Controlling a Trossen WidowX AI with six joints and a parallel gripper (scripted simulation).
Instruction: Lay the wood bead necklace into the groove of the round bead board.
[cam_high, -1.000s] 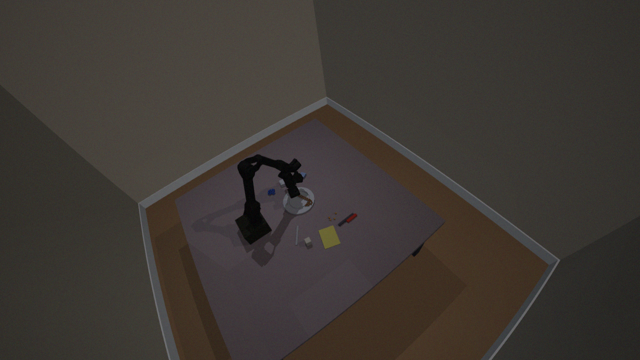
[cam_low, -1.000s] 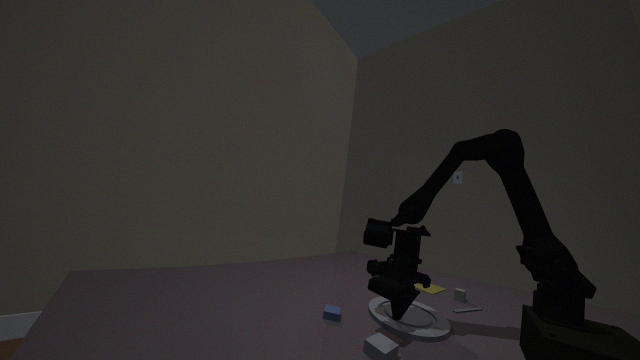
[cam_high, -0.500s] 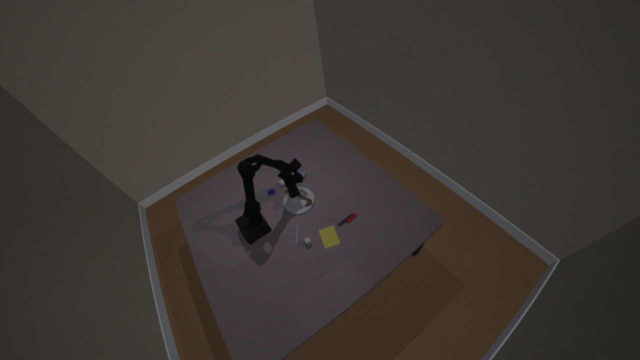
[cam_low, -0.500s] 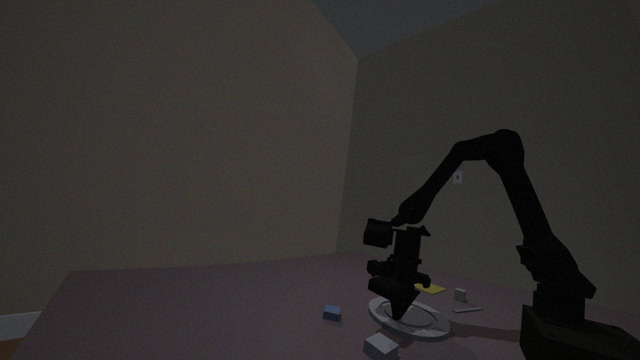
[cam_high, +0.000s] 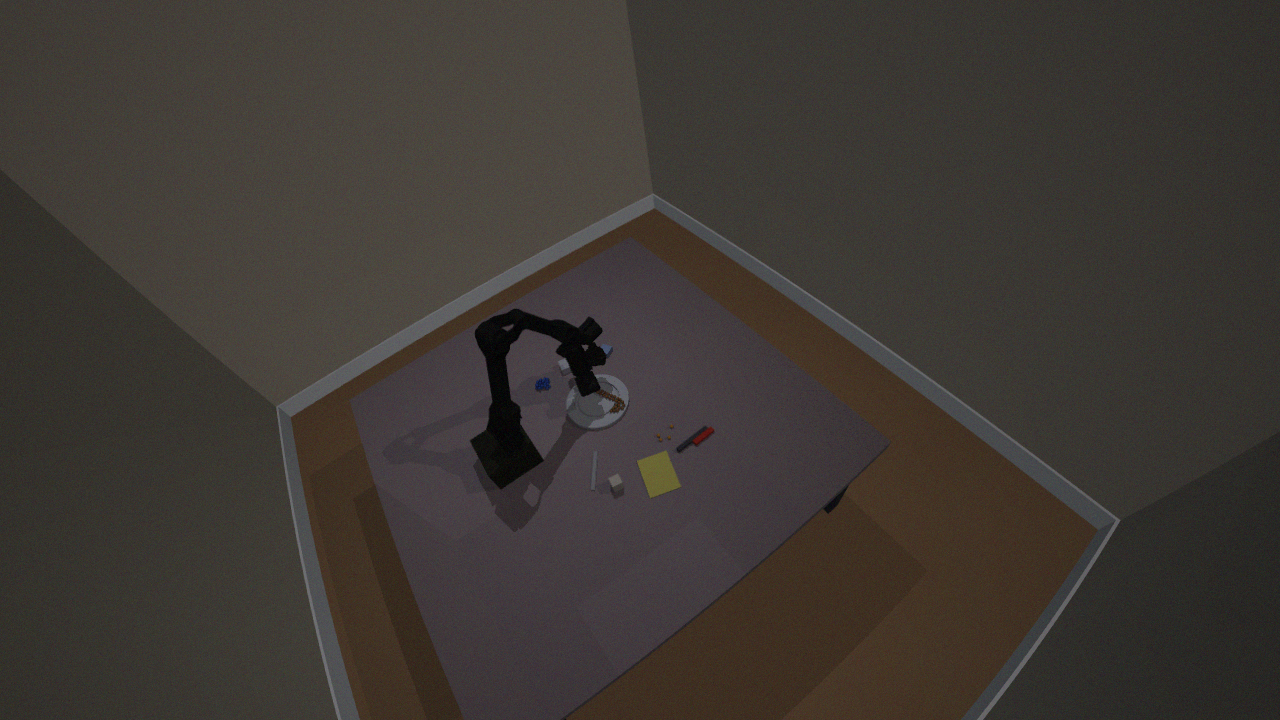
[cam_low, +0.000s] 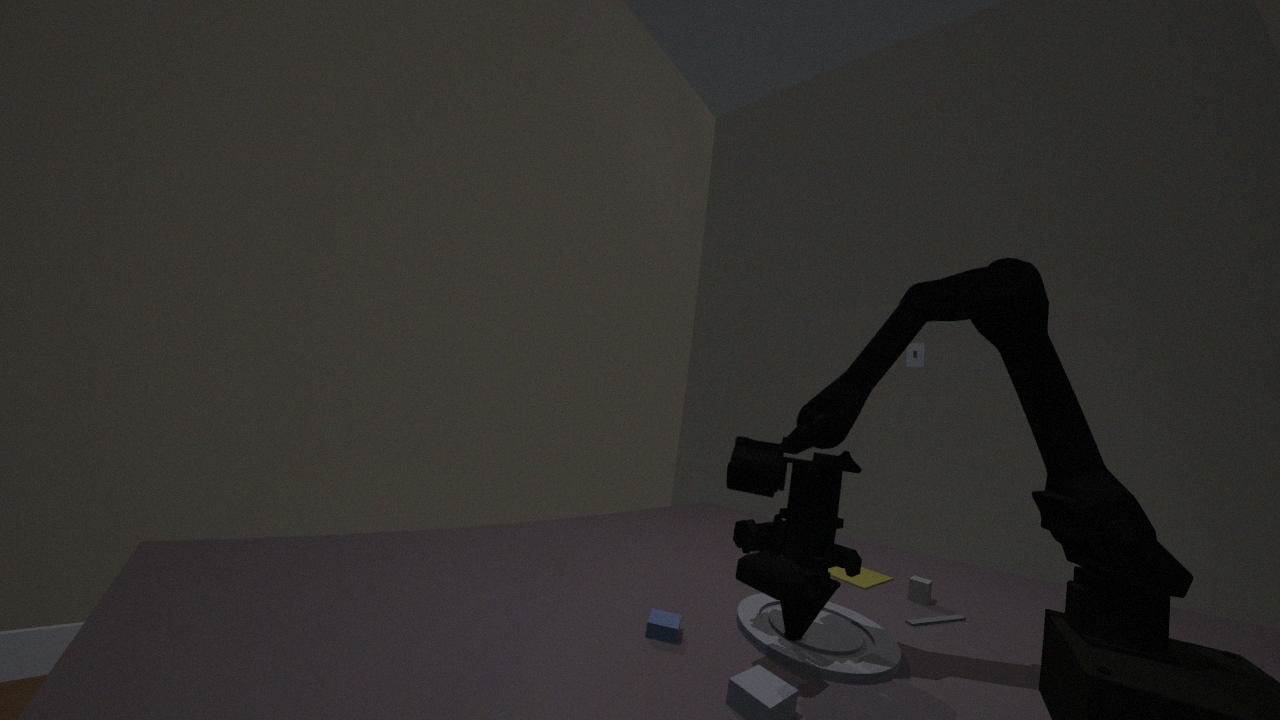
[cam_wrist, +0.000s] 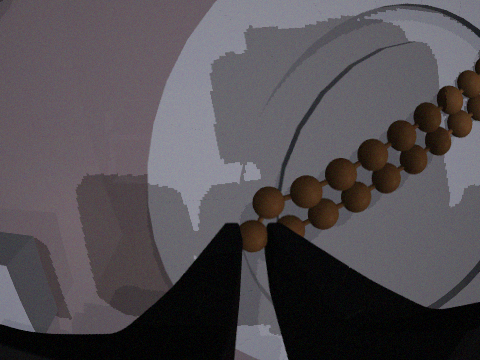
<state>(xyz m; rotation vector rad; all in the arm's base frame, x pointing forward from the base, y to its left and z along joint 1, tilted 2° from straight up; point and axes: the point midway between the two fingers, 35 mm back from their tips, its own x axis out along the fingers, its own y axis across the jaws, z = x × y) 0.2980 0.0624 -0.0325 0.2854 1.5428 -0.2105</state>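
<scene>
Now: gripper tip 7 cm to the left of the round bead board, 1 cm past it and 1 cm above it. Round my gripper tip: grey block 12 cm to the left, 1 cm below; blue block 13 cm ahead, 7 cm to the left, 1 cm below; thin stick 25 cm to the right, 17 cm behind, 2 cm below.
</scene>
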